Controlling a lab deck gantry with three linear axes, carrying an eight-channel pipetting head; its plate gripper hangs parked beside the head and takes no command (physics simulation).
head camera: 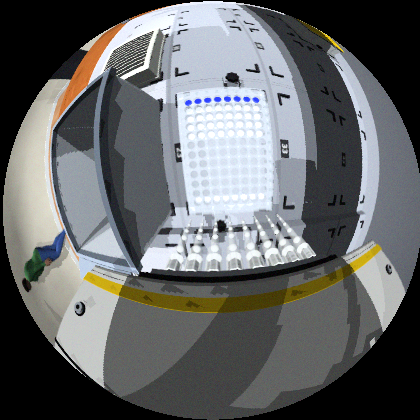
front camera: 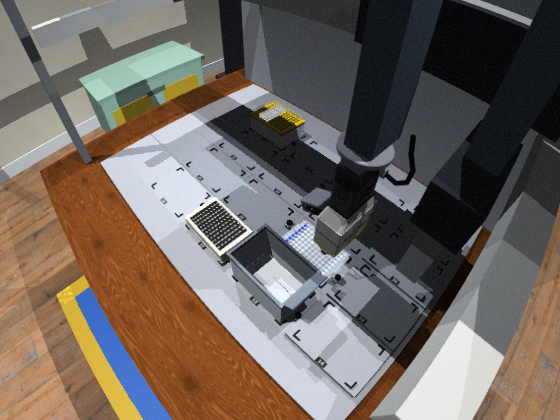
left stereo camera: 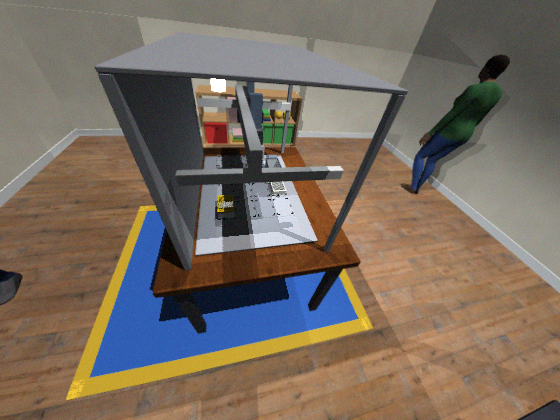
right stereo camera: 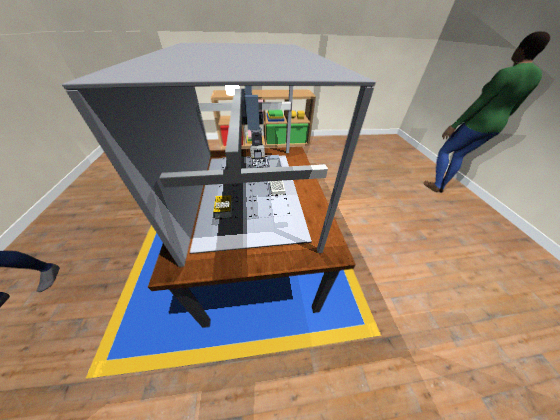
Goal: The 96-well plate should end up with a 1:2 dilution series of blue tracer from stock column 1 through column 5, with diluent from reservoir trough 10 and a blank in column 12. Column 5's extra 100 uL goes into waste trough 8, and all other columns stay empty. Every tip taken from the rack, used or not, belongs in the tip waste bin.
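The 96-well plate has blue wells in column 1. Columns 2 to 5 and column 12 look bright white; the columns between look greyer. The pipetting head hangs over the plate's column 12 side in the front view. It carries a row of tips, whose lower ends show by the column 12 edge in the head view; their height is unclear. The reservoir, yellow tip rack with some white tips, and grey waste bin are visible. The parked gripper's fingers cannot be made out.
The bin's tall wall stands close beside the plate. Small black knobs stand at the plate's edge. A dark block hangs right of the head in the front view. A person stands outside the frame.
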